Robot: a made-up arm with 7 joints. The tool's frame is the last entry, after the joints.
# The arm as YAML. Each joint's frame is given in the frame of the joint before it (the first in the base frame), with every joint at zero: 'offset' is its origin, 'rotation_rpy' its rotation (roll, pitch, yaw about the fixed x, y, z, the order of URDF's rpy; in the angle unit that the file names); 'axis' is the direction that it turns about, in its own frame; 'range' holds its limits. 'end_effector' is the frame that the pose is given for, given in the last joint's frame.
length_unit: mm
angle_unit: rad
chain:
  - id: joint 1
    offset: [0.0, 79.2, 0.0]
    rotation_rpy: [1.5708, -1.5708, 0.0]
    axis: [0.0, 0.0, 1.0]
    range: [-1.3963, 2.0]
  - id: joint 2
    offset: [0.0, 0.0, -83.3]
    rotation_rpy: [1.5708, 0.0, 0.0]
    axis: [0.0, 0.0, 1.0]
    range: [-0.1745, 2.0]
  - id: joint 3
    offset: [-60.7, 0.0, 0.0]
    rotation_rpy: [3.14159, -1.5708, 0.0]
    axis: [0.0, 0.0, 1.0]
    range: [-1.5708, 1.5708]
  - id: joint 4
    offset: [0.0, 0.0, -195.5]
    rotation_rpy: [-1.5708, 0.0, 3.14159]
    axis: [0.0, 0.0, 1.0]
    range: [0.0, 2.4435]
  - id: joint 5
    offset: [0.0, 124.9, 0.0]
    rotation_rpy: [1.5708, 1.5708, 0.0]
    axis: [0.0, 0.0, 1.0]
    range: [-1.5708, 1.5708]
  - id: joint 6
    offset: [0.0, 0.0, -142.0]
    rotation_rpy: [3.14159, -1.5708, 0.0]
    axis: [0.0, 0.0, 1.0]
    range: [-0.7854, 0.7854]
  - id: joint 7
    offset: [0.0, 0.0, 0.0]
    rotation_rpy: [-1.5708, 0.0, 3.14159]
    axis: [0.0, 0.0, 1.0]
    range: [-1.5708, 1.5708]
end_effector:
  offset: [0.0, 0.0, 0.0]
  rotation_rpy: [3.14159, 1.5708, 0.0]
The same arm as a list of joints. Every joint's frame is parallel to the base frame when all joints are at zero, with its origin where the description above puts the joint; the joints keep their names.
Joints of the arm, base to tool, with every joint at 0 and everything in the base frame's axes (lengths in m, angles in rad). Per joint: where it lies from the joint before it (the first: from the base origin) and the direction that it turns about. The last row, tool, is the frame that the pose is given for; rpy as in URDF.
joint 1: xyz 0 0.0792 0 axis -y
joint 2: xyz 0 0.0833 0 axis +x
joint 3: xyz 0 0 -0.0607 axis +z
joint 4: xyz 0 0 -0.1955 axis -y
joint 5: xyz 0 0 -0.1249 axis +z
joint 6: xyz 0 0 -0.142 axis +y
joint 7: xyz 0 0 0 axis -x
tool: xyz 0 0 0 rpy 0 0 0
Joint limits (rad, base to tool): -1.3963..2 -0.1745..2 -1.5708..1.5708 0..2.4435 -1.5708..1.5708 -0.7854..0.7854 -1.5708..1.5708

